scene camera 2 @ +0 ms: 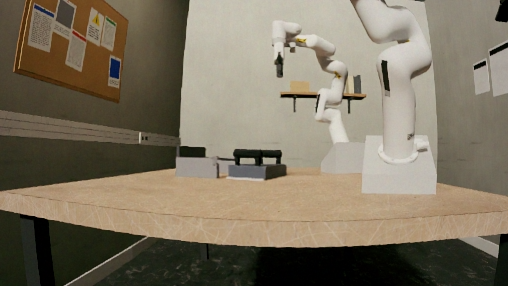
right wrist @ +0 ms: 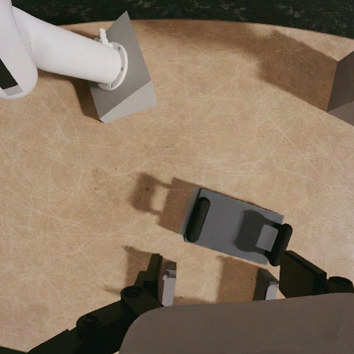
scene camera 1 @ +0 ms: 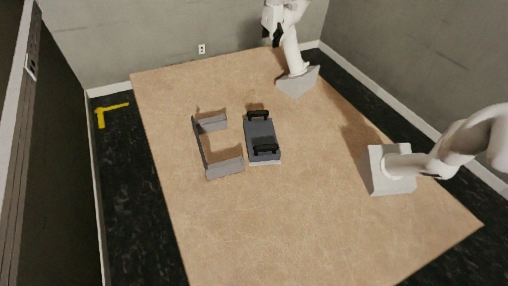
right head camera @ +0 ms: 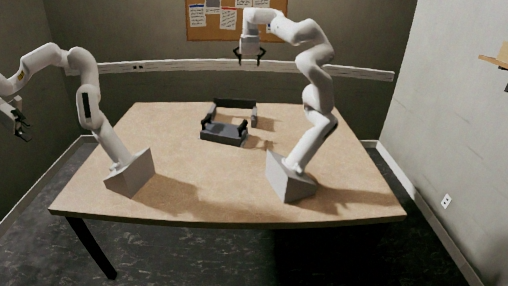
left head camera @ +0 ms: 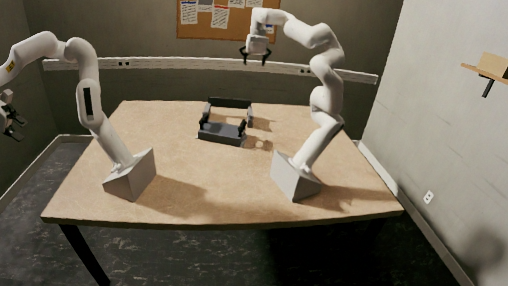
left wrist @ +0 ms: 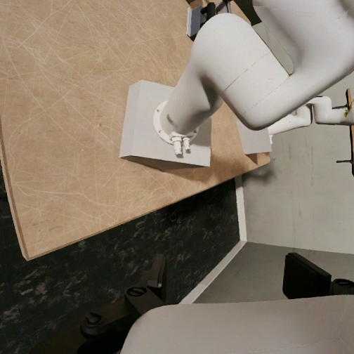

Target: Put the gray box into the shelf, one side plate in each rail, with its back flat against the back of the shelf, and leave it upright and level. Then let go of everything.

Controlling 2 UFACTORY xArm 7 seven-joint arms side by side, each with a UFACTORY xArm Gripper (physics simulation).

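The gray box lies on the table with two black handles upward and a pale strip along its lower edge. The U-shaped shelf stands apart from it, its open side facing the box. My right gripper is open and empty, pointing down high above the table; the shelf's rails show far below its fingers in the right wrist view. My left gripper is open and empty, off the table's left side.
The arm bases stand on the front part of the table. A wall shelf with items hangs beyond the table. A pinboard and a pale wall rail are on the back wall.
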